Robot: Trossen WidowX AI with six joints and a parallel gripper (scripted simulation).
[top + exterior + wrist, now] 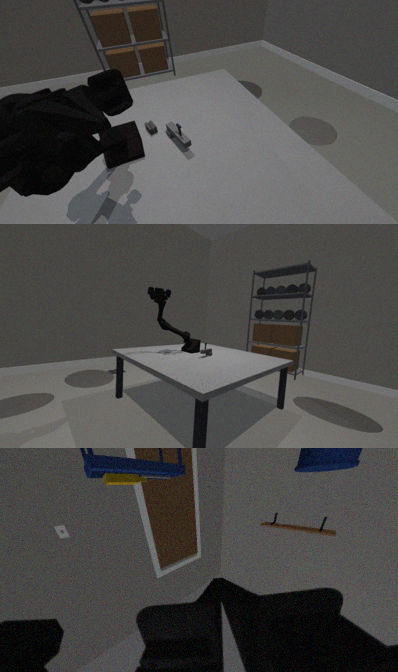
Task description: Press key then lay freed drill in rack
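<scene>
The blue key lies 480 mm to the left of my gripper tip, 480 mm below it and 60 mm ahead of it. The rest, counted from my gripper tip: grey holder block 530 mm below, 510 mm to the left, 50 mm ahead; rack 630 mm to the left, 560 mm below, 90 mm behind; drill 530 mm to the left, 520 mm below, 40 mm ahead.
</scene>
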